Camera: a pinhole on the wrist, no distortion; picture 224 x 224 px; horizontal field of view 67.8 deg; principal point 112.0 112.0 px. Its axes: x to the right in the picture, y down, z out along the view. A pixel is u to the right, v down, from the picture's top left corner.
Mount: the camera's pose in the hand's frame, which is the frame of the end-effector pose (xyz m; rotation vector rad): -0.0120 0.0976 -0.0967 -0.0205 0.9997 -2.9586
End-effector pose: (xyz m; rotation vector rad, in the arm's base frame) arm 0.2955 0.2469 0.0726 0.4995 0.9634 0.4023
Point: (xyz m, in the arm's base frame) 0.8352 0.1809 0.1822
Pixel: 63 38
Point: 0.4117 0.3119 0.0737
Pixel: 17 52
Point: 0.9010 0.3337 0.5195
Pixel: outside the picture
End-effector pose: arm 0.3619 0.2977 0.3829 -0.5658 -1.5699 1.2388
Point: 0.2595 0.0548 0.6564
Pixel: 128 160
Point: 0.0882 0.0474 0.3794
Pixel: 150 45
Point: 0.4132 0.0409 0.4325
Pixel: outside the picture
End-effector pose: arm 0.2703 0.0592 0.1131 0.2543 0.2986 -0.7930
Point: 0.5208 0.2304 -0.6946
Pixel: behind the camera
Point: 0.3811 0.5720 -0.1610
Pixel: behind the camera
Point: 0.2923 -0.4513 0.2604
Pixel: 26 136
